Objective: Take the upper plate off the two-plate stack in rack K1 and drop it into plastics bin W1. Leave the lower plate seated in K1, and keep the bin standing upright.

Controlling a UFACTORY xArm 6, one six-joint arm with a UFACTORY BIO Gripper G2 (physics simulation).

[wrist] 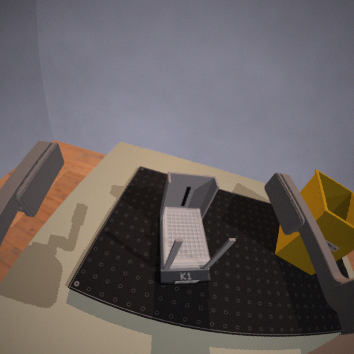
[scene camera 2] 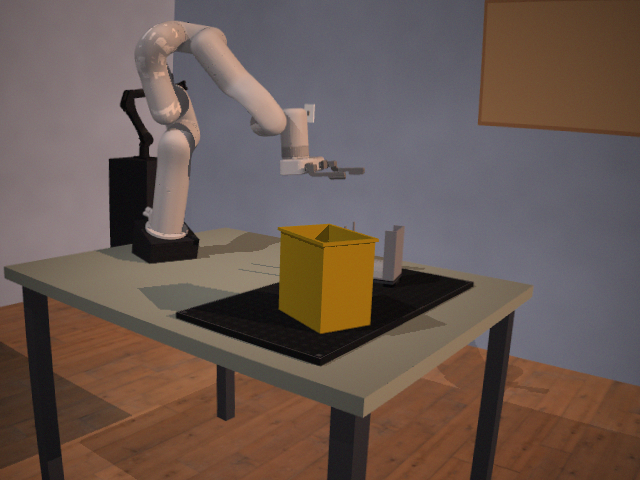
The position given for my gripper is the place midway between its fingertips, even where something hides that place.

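Yellow plastics bin W1 [scene camera 2: 326, 272], visible. Gridded plate [wrist: 178, 222], visible. My gripper [scene camera 2: 355, 173] and [wrist: 174, 165], likewise.
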